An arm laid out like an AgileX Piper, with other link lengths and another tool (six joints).
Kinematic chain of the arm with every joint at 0, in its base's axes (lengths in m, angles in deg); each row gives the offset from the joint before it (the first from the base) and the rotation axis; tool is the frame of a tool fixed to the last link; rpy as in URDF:
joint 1: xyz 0 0 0.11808 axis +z
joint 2: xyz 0 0 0 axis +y
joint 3: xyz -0.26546 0 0.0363 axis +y
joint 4: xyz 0.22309 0 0.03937 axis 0.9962 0 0.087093
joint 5: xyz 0 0 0 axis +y
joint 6: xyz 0.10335 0 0.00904 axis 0.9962 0 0.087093
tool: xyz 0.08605 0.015 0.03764 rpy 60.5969 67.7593 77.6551
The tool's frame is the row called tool.
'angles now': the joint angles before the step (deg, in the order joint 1, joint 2, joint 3, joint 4, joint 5, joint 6). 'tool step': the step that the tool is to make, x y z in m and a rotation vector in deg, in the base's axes. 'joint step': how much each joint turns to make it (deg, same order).
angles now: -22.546 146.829 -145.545 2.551 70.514 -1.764
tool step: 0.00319 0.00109 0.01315 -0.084 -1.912 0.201
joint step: 0.000 -0.670 -1.058 0.723 -0.063 -0.161
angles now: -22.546 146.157 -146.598 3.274 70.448 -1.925
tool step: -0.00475 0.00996 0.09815 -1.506 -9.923 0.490
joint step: 0.000 -9.687 -0.162 2.473 0.109 -0.042
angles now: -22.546 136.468 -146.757 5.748 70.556 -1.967
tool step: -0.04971 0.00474 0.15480 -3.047 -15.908 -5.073
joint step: -1.319 -16.260 0.008 -0.028 -0.061 5.127
